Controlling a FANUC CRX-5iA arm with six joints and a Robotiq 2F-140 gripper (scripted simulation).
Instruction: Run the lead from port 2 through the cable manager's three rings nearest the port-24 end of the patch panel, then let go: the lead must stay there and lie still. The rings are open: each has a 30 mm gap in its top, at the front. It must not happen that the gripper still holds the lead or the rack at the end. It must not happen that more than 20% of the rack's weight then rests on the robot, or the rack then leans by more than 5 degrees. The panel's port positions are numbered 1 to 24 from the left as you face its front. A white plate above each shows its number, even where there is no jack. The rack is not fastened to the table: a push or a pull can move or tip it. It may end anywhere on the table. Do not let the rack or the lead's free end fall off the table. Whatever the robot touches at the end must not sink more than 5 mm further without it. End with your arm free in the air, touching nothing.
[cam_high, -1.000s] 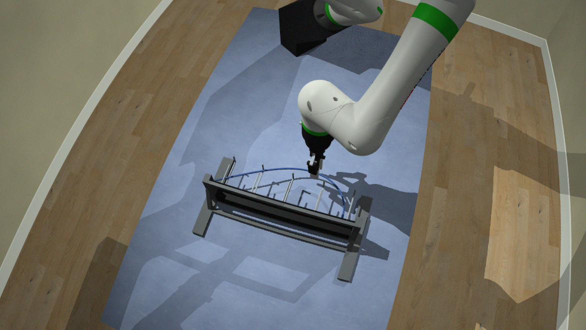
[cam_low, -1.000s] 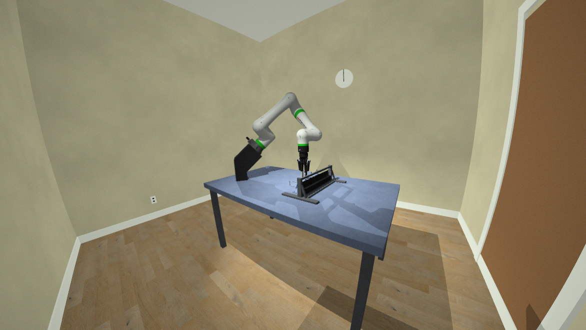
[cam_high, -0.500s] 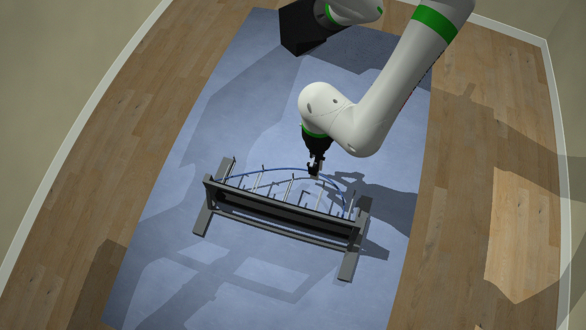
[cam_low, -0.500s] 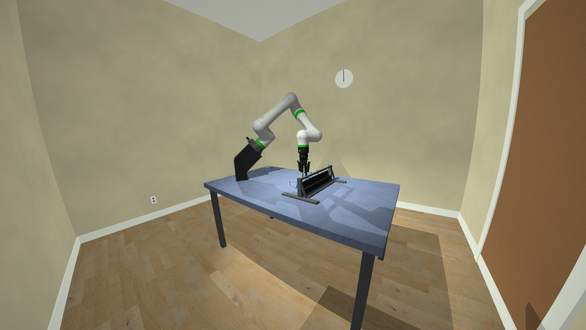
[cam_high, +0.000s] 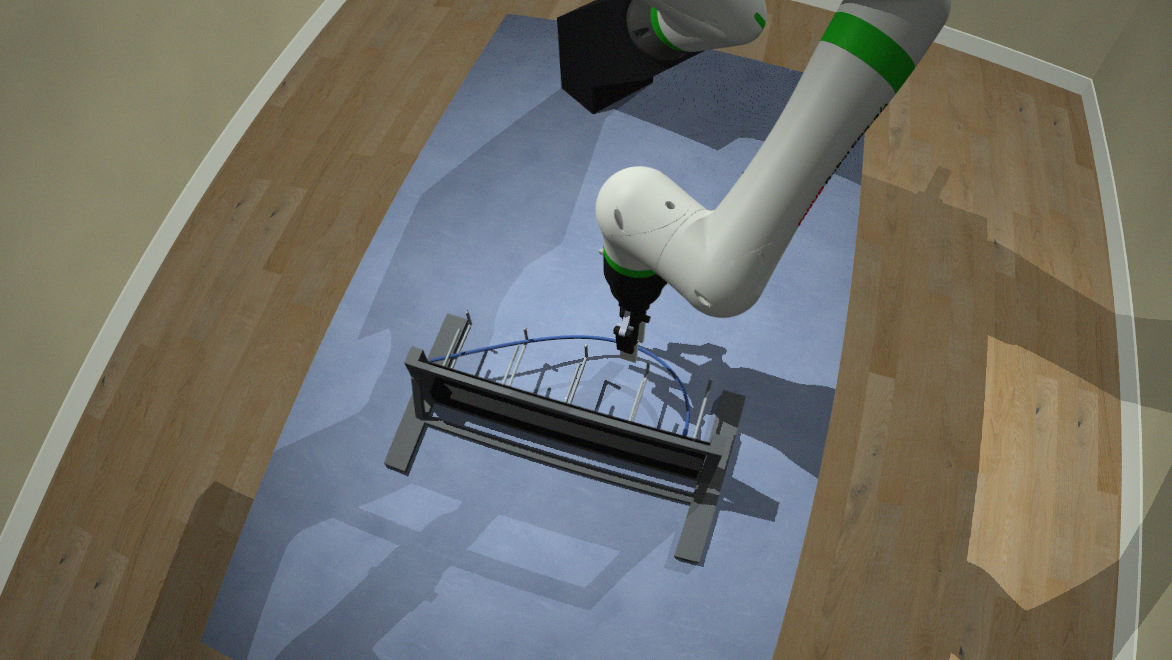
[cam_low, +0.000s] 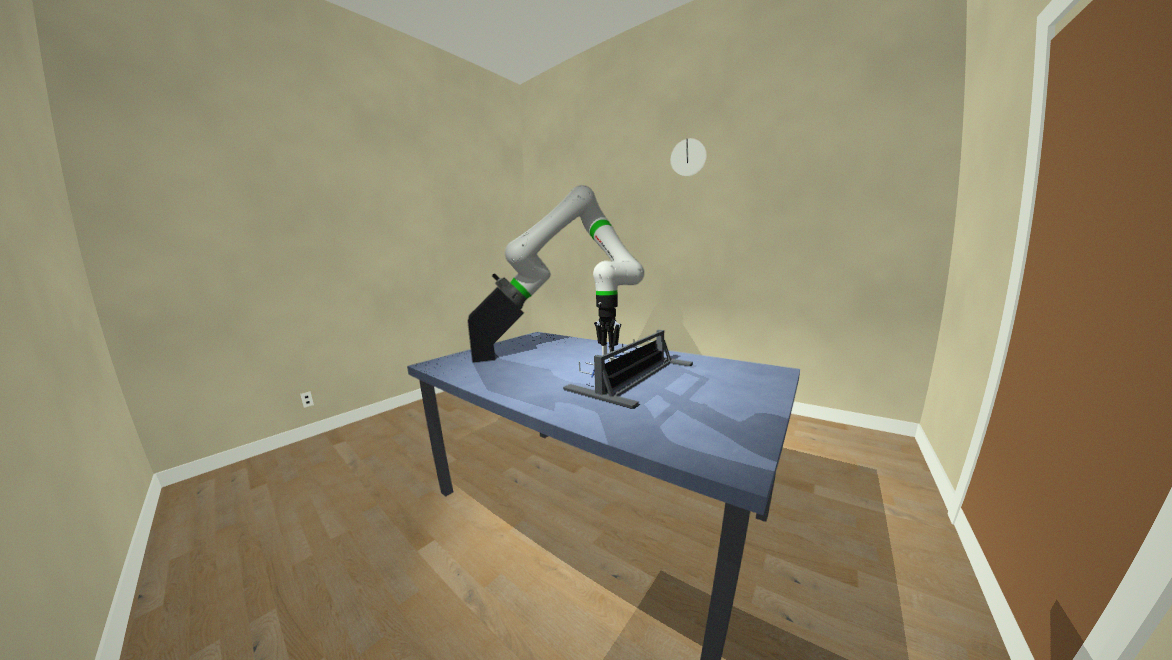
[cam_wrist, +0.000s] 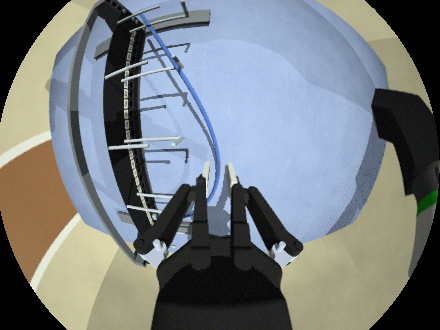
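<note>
Now: hand 17 cm short of the rack, 5 cm to the left of it and 1 cm below it.
</note>
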